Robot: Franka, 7 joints.
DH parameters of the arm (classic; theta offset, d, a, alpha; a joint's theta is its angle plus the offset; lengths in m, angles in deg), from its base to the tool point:
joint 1: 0 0.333 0 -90
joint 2: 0 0 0 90
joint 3: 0 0.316 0.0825 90
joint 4: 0 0 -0.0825 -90
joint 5: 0 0.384 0 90
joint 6: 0 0 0.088 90
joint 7: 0 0.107 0 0
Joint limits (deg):
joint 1: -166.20..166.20
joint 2: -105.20..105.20
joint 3: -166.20..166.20
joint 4: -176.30..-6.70
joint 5: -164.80..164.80
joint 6: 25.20..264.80
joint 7: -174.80..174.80
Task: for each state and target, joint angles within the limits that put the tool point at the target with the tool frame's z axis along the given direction. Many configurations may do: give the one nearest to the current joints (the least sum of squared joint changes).
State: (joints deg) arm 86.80 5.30 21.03 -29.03 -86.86 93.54 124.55
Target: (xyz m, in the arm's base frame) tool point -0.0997 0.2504 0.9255 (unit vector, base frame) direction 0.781 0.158 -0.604
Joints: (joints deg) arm 94.73 -19.80 25.45 -68.15 -59.53 50.43 124.55
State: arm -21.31 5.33 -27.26 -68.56 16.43 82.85 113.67
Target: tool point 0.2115 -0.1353 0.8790 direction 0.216 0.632 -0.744
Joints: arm -9.00 -28.60 -23.12 -78.64 40.22 51.44 113.67
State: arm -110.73 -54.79 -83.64 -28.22 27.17 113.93 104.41
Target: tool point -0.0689 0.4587 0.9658 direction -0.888 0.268 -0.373
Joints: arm -142.91 -26.35 -81.41 -42.06 12.12 95.76 104.41
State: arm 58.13 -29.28 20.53 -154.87 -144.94 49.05 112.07
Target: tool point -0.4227 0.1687 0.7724 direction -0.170 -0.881 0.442
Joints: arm 46.58 -55.88 61.61 -111.04 -164.80 42.64 112.07
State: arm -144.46 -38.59 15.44 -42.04 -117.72 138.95 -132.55
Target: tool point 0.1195 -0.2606 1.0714 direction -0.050 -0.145 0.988
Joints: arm -154.32 -36.52 31.23 -64.90 -146.80 152.05 -132.55
